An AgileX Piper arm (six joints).
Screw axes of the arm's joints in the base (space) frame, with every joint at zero. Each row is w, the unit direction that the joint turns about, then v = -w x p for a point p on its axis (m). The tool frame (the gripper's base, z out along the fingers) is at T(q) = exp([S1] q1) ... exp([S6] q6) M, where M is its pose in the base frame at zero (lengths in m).
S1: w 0 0 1 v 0 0 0
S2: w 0 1 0 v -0.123 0 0
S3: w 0 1 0 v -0.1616 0 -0.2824
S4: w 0.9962 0 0.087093 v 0 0.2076 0
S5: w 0 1 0 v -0.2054 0 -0.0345
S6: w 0.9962 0 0.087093 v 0 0.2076 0
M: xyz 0.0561 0 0.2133 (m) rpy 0 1.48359 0 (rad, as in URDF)
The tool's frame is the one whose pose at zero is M.
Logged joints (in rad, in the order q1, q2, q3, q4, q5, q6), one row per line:
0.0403, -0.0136, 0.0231, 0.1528, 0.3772, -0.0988
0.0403, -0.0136, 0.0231, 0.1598, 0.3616, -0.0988
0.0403, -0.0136, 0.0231, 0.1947, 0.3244, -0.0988
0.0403, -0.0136, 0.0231, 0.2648, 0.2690, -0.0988
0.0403, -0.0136, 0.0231, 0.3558, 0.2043, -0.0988
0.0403, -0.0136, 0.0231, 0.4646, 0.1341, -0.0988
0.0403, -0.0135, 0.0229, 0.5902, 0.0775, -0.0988
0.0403, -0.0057, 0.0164, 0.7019, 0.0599, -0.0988
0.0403, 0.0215, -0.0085, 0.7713, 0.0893, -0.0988
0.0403, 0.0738, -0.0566, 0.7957, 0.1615, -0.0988
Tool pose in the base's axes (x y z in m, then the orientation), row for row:
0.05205, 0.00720, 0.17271, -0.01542, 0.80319, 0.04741, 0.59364
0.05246, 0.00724, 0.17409, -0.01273, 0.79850, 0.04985, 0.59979
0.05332, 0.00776, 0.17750, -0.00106, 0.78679, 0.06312, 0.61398
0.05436, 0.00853, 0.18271, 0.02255, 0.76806, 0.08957, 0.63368
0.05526, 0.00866, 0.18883, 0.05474, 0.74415, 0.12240, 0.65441
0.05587, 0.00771, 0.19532, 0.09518, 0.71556, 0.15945, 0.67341
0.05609, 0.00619, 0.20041, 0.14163, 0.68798, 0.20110, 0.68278
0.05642, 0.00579, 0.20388, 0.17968, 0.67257, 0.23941, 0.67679
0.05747, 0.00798, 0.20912, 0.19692, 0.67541, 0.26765, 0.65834
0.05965, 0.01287, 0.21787, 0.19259, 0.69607, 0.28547, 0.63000
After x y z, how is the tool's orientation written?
As a quaternion, x y z w.
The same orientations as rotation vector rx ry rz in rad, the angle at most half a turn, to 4 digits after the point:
-0.0358, 1.8669, 0.1102
-0.0295, 1.8513, 0.1156
-0.0024, 1.8136, 0.1455
0.0516, 1.7563, 0.2048
0.1241, 1.6876, 0.2776
0.2142, 1.6106, 0.3589
0.3176, 1.5428, 0.4510
0.4039, 1.5118, 0.5382
0.4459, 1.5293, 0.6060
0.4411, 1.5941, 0.6538

